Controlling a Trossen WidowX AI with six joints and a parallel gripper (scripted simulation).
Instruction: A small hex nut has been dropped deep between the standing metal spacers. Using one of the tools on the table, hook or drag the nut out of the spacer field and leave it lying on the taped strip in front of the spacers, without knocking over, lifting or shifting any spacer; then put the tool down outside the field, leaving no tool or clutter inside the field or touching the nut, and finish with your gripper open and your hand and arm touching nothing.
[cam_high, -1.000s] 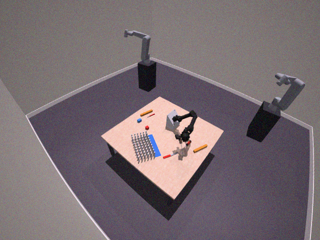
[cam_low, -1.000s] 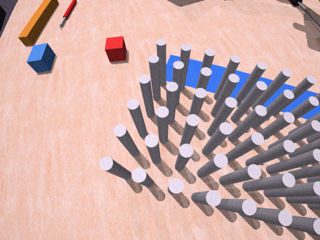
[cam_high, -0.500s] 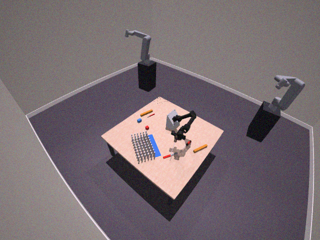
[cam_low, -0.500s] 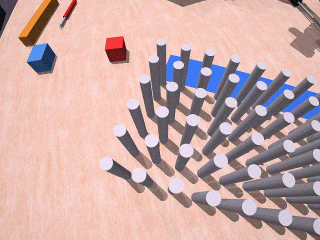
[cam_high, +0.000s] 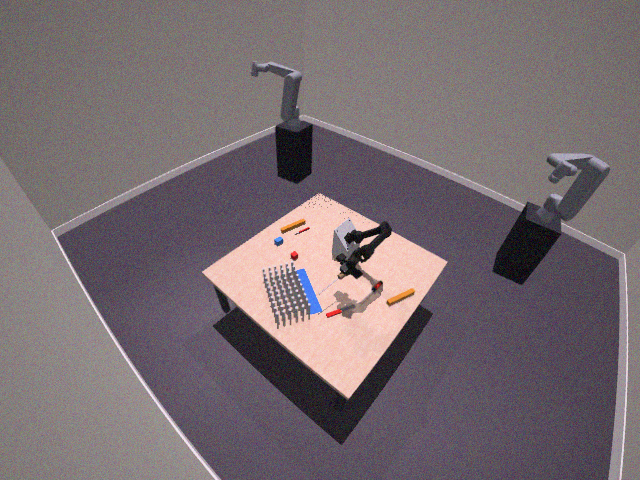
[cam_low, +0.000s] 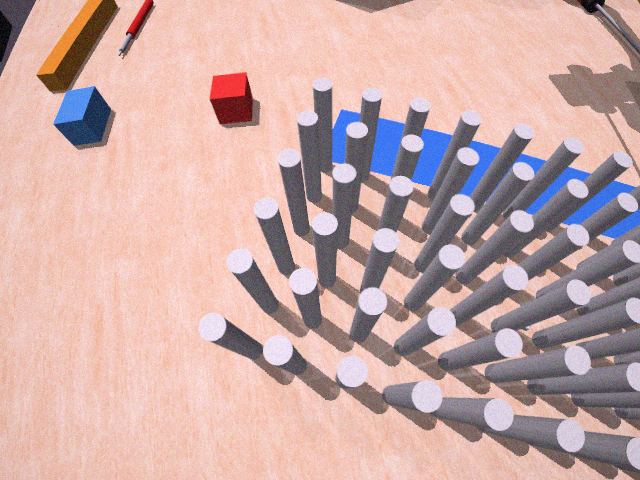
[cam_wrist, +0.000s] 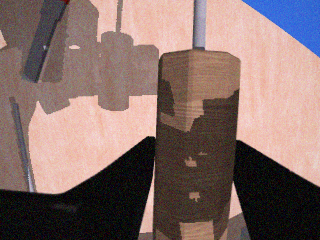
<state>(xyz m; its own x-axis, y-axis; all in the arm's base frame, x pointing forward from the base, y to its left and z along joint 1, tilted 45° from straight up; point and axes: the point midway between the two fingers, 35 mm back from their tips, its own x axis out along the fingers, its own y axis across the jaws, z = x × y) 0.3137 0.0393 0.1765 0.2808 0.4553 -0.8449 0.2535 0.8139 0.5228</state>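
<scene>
Right now my gripper tip is 130 mm short of the blue taped strip, 190 mm to the left of it and 180 mm above it. From my gripper tip the other things lie so: long tool 100 mm ahead, 30 mm to the right, 10 mm below; hex nut 280 mm ahead, 250 mm to the right, 170 mm below; red cube 70 mm behind, 440 mm to the right, 160 mm below.
</scene>
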